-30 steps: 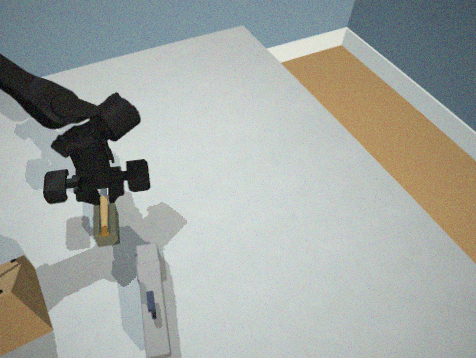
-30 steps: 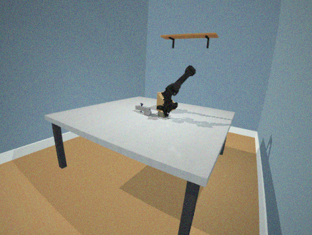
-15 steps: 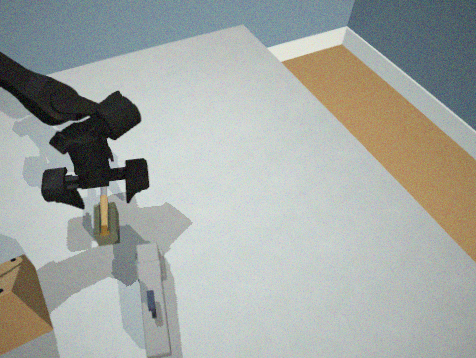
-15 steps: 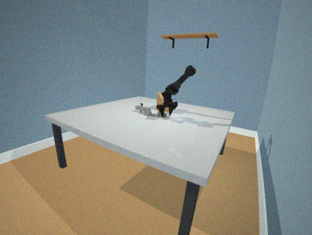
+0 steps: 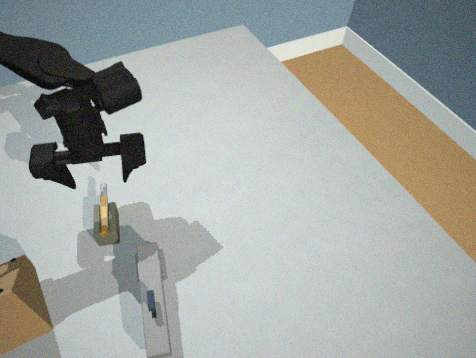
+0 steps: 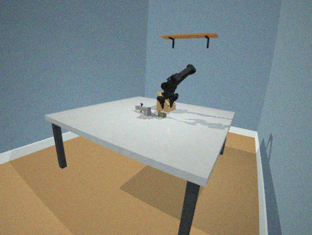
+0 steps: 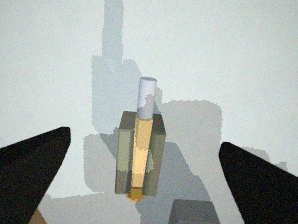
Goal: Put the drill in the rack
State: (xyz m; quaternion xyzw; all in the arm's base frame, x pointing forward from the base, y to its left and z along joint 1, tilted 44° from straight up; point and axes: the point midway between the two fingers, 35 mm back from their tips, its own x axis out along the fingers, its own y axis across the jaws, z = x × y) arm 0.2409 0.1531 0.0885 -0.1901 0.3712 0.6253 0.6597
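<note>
The drill is 10 mm behind my gripper tip, 30 mm to the right of it and 40 mm below it. From my gripper tip the other things lie so: rack: 10 mm behind, 50 mm to the right, 60 mm below; then grey block: 20 mm ahead, 230 mm to the right, 50 mm below; then dark blue key: 10 mm ahead, 250 mm to the right, 30 mm below.
</note>
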